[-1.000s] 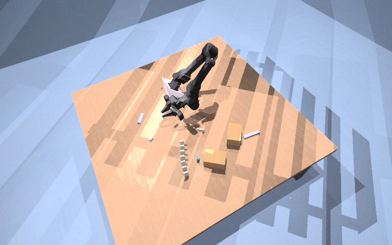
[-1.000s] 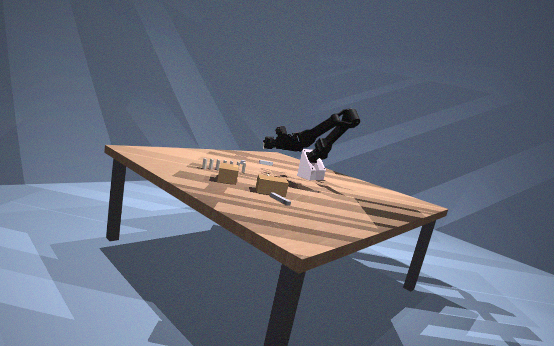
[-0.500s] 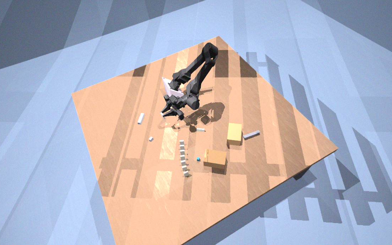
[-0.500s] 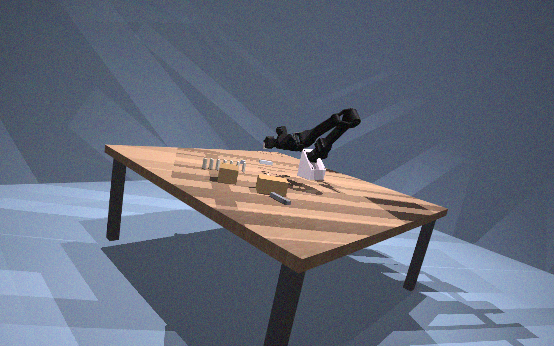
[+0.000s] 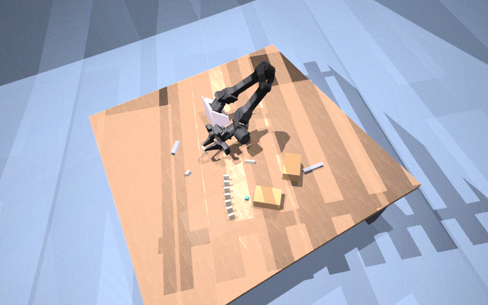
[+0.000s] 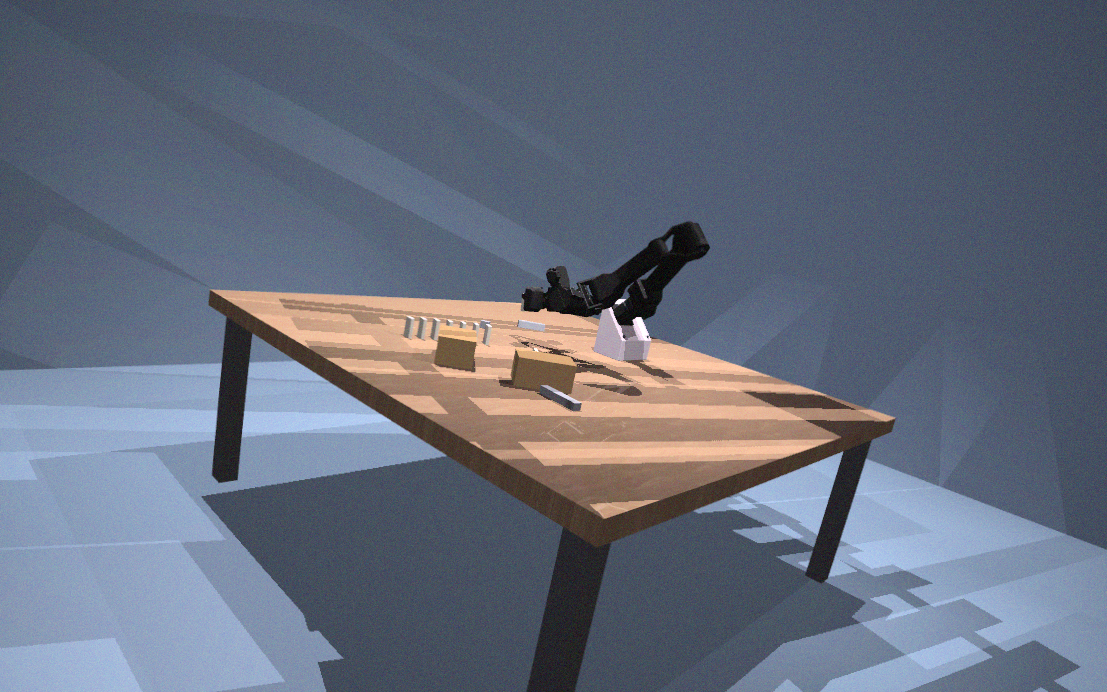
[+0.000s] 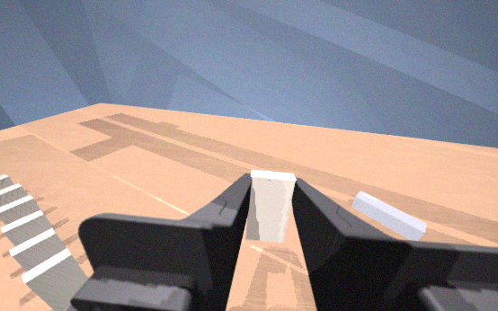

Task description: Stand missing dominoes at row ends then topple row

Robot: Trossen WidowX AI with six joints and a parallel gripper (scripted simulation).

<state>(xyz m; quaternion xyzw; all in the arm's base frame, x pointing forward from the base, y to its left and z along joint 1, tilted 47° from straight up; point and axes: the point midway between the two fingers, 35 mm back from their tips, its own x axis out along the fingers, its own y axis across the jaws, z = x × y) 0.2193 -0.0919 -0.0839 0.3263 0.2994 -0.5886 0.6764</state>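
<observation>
My gripper tip is 11 cm to the left of the grey cube, 11 cm above it and 2 cm short of it. Round my gripper tip: teal cube 29 cm ahead, 11 cm below, 9 cm to the left.
</observation>
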